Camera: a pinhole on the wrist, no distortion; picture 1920 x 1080 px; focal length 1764.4 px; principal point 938.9 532.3 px. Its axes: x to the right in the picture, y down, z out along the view. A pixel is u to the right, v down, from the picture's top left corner.
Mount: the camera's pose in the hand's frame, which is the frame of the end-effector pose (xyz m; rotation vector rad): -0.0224 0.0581 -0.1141 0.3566 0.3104 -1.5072
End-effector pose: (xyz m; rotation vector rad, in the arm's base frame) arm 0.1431 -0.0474 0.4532 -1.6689 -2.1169 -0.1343
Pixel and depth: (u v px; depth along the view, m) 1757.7 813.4 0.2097
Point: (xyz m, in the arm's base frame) 0.0208 -0.0561 0.4458
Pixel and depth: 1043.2 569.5 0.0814
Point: 0.1775 -0.0763 0.4784
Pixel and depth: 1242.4 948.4 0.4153
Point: -0.1015 0.0491 0.3007
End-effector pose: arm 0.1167 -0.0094 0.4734 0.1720 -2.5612 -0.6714
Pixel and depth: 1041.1 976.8 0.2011
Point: 0.0634 -0.0169 0.4167
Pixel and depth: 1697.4 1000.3 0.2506
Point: 0.0439 -0.1125 0.3675
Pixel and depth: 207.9 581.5 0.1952
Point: 0.0912 0.0824 0.4139
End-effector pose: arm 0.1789 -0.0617 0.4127 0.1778 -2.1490 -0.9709
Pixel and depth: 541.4 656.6 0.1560
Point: 0.1652 -0.0121 0.4029
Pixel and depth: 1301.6 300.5 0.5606
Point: -0.0352 -0.0150 0.0113
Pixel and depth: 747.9 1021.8 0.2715
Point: 0.0403 -0.0115 0.3591
